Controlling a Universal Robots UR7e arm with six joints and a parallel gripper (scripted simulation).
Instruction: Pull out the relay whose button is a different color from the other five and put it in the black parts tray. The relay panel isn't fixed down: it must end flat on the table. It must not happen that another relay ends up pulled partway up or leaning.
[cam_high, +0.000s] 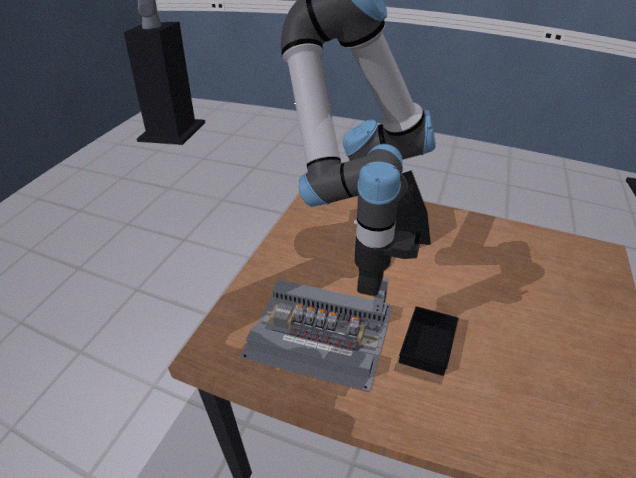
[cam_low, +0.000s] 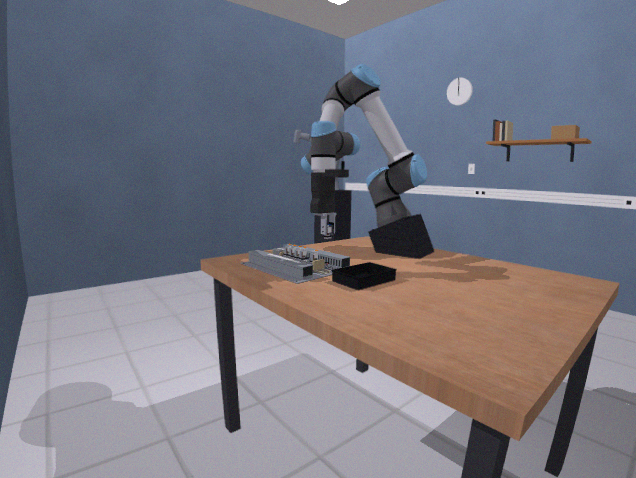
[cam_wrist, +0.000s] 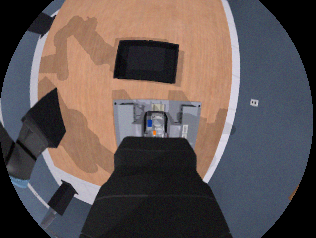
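My hand is 20 mm past the black parts tray, 130 mm to the right of it and 130 mm above it. Also, from my hand: grey relay panel: 140 mm to the right, 120 mm below.
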